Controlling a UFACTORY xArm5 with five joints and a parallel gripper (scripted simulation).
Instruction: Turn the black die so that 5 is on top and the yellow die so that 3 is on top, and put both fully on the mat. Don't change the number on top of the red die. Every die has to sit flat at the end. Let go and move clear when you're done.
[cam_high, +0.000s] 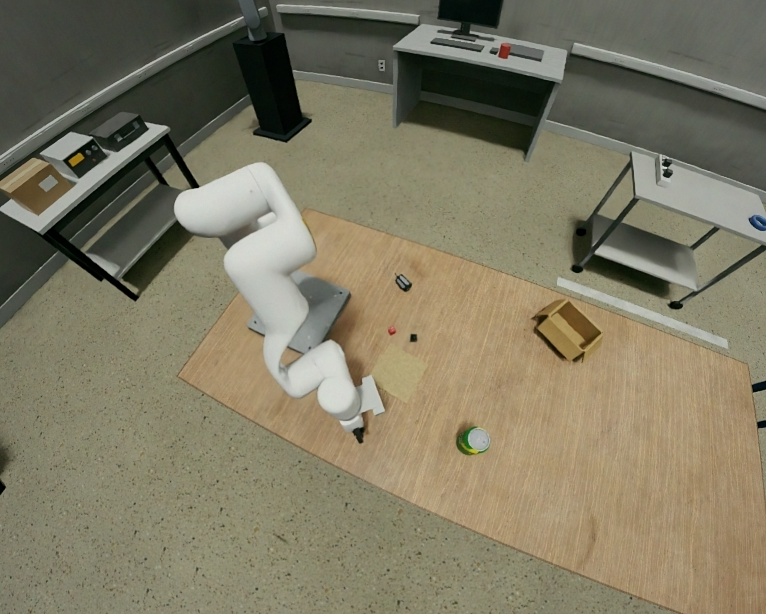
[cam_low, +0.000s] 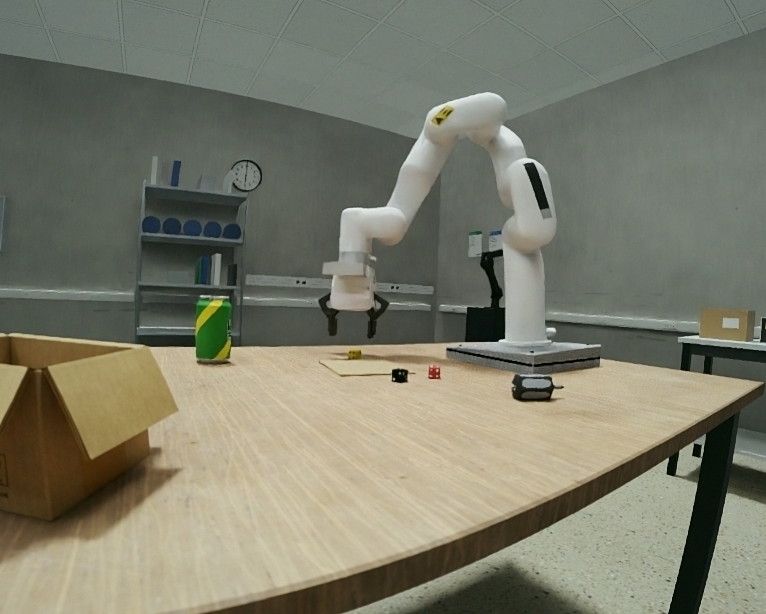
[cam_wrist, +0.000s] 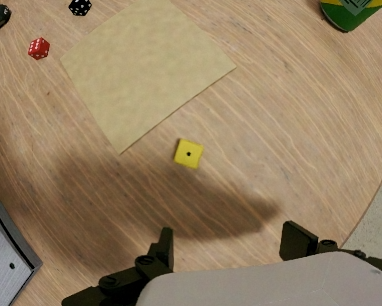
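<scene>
The yellow die is 20 mm ahead of my hand, 70 mm to the left of it and 40 mm below it. Also, from my hand: black die 50 mm ahead, 300 mm to the left, 40 mm below; tan mat 50 mm ahead, 180 mm to the left, 50 mm below; red die 20 mm behind, 290 mm to the left, 40 mm below.
</scene>
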